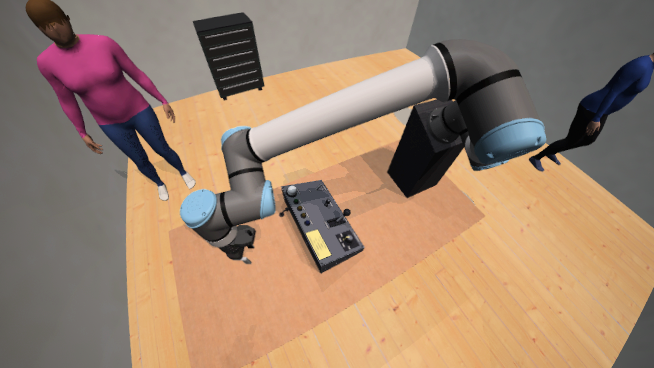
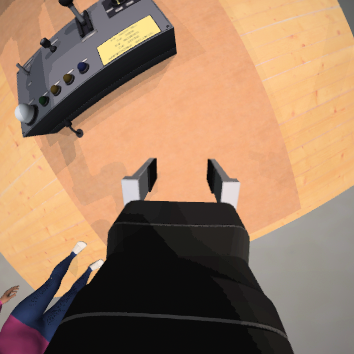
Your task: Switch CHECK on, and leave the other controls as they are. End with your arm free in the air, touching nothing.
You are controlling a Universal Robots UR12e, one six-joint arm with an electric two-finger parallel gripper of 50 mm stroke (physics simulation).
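Observation:
The dark control box stands on the brown mat. It bears a white dome, a row of green, amber and blue round controls, a small black-knobbed stick, a ball-topped lever, a rotary knob and a thin grey lever. A small black lever sticks out of its side. The lettering is too small to read, so I cannot tell which control is CHECK. My gripper is open and empty, in the air beside the box, apart from it.
A yellow label is on the box. The black robot pedestal stands behind the box. A person in pink stands at the left, another in blue at the right. A black drawer cabinet stands at the back.

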